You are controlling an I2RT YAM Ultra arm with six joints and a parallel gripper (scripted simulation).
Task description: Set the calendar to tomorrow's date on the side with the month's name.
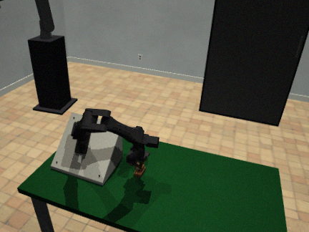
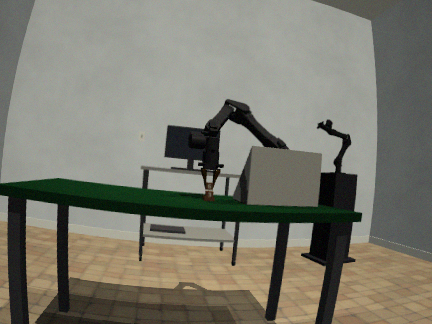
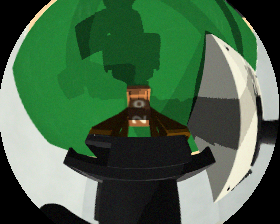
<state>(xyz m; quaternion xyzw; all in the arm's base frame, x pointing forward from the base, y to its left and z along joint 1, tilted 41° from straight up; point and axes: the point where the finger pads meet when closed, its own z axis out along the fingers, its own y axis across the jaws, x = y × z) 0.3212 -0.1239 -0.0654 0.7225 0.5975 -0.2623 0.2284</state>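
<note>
The wooden calendar tray is 20 mm to the left of my hand and 50 mm below it.
</note>
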